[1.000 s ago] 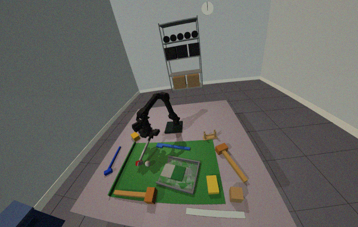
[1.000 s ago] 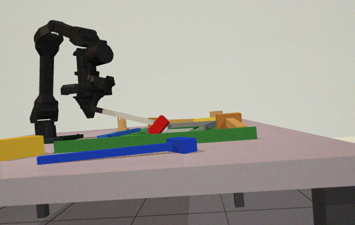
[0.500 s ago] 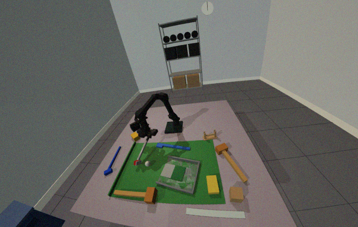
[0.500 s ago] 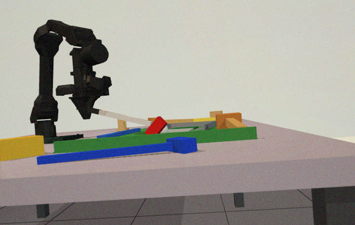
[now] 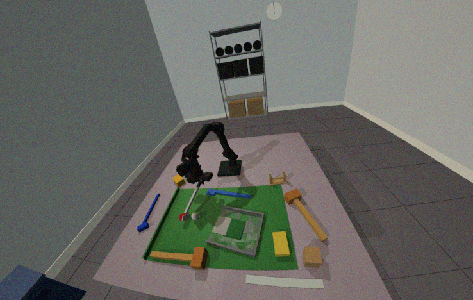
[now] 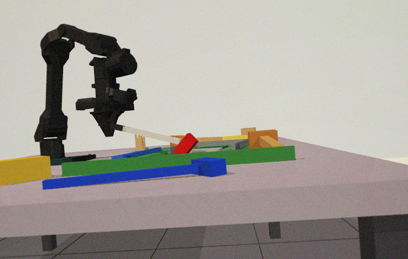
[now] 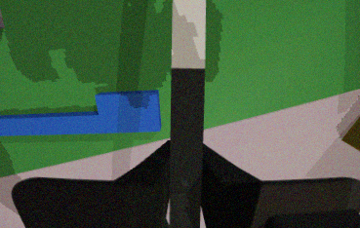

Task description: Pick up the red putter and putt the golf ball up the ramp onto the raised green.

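Now: the red putter 110 mm ahead of my gripper tip and 40 mm to the right of it. Round my gripper tip: white golf ball (210 mm ahead, 50 mm below, 10 mm to the right); wooden stand (490 mm to the left, 40 mm below, 10 mm behind); green mat (230 mm ahead, 120 mm to the left, 70 mm below).
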